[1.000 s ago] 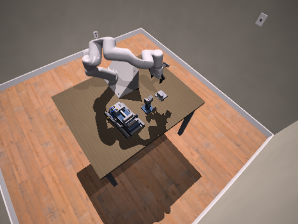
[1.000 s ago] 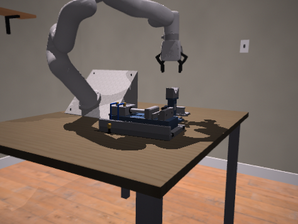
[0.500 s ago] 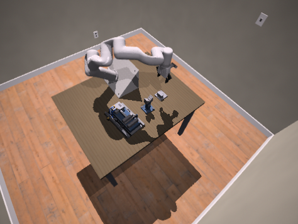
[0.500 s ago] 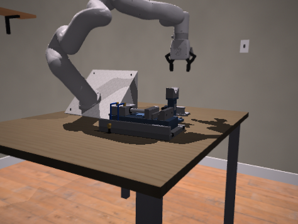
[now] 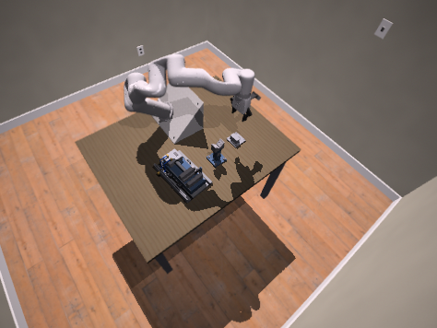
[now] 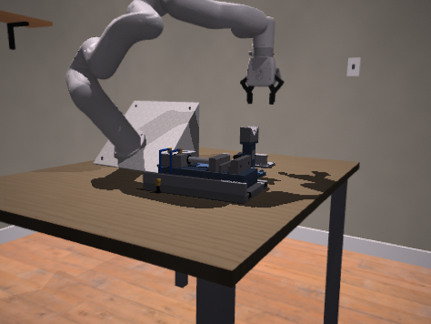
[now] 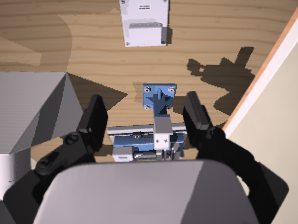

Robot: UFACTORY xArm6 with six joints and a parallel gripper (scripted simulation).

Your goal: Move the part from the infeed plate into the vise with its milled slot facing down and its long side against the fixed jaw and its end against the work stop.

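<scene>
The part lies 10 mm to the left of my hand and 220 mm below it. From my hand the other things lie so: moving jaw: 110 mm ahead, 390 mm to the right, 170 mm below; then cylinder rod: 60 mm ahead, 410 mm to the right, 170 mm below; then work stop: 130 mm ahead, 340 mm to the right, 150 mm below.
</scene>
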